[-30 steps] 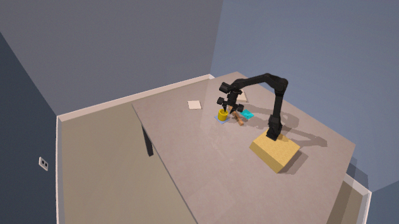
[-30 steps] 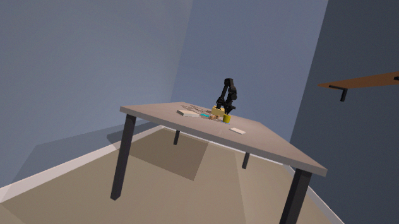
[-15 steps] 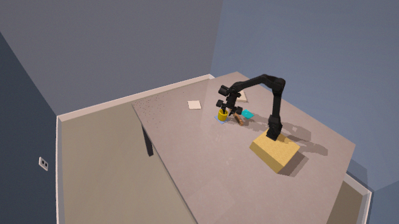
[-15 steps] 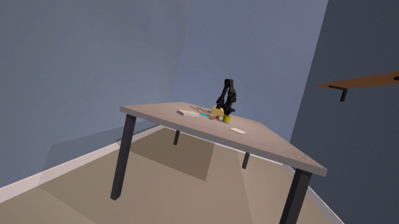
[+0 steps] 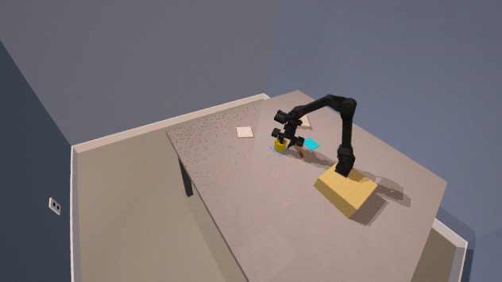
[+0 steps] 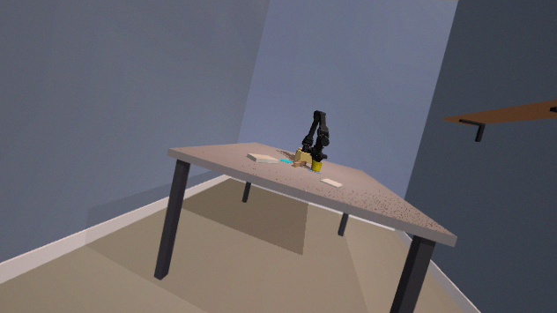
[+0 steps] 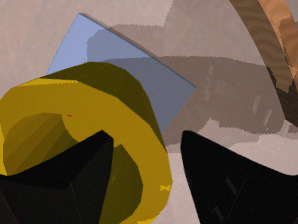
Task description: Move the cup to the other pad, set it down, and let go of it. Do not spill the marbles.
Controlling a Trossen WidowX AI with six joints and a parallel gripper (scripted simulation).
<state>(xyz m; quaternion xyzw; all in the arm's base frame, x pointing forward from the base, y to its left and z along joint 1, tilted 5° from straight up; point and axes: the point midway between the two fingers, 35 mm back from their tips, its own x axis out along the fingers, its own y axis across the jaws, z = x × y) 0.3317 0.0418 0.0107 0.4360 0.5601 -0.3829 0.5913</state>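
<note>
The light blue pad lies 3 cm ahead of my gripper tip, 1 cm to the left of it and 4 cm below it. The rest, counted from my gripper tip: wooden bar (3 cm behind, 10 cm to the right, 3 cm below); yellow cup (2 cm ahead, 1 cm to the left); teal pad (9 cm behind, 20 cm to the right, 4 cm below).
</note>
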